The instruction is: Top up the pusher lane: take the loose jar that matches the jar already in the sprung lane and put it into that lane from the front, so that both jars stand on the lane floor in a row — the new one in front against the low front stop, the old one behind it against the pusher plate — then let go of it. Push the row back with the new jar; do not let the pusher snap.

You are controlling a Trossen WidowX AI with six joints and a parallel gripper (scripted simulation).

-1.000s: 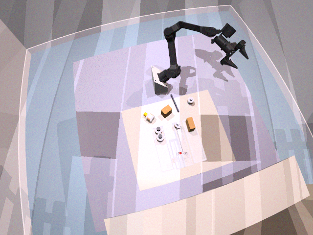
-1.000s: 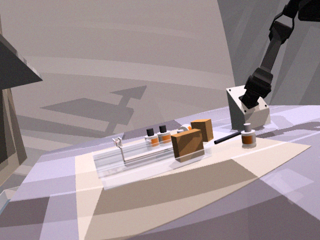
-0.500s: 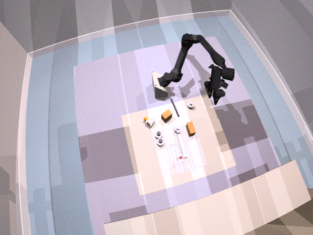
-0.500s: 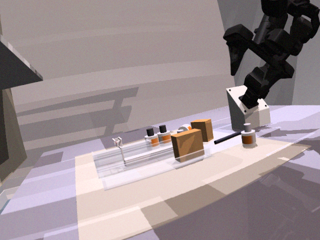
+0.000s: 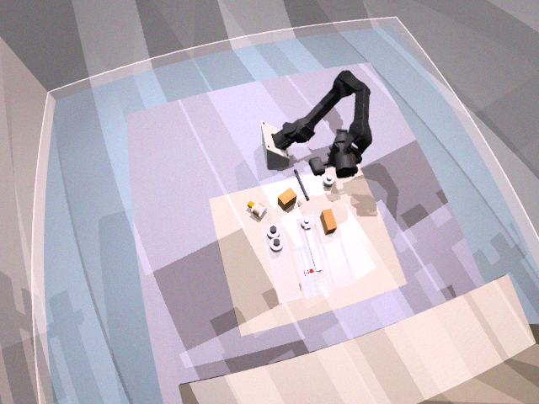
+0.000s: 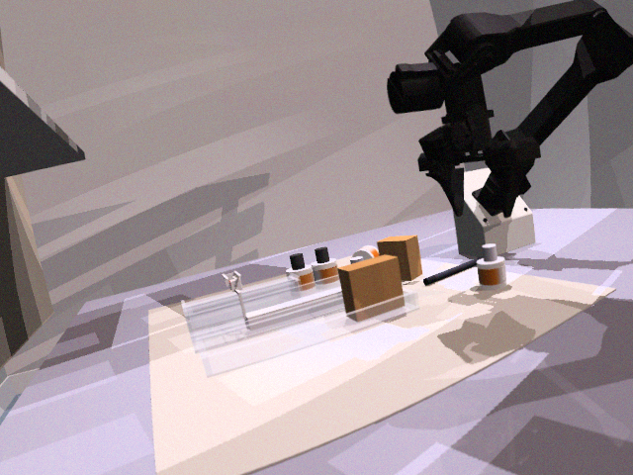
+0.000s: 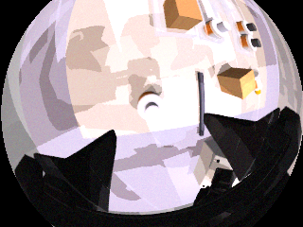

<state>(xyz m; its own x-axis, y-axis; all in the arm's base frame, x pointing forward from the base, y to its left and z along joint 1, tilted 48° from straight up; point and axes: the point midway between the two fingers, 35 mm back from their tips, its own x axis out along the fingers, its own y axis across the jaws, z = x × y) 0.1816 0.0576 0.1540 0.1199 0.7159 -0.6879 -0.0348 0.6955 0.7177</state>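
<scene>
The black rod is 30 mm behind my gripper tip, 100 mm to the right of it and 100 mm below it. The rest, counted from my gripper tip: pusher plate: 250 mm ahead, 180 mm to the right, 50 mm below.
</scene>
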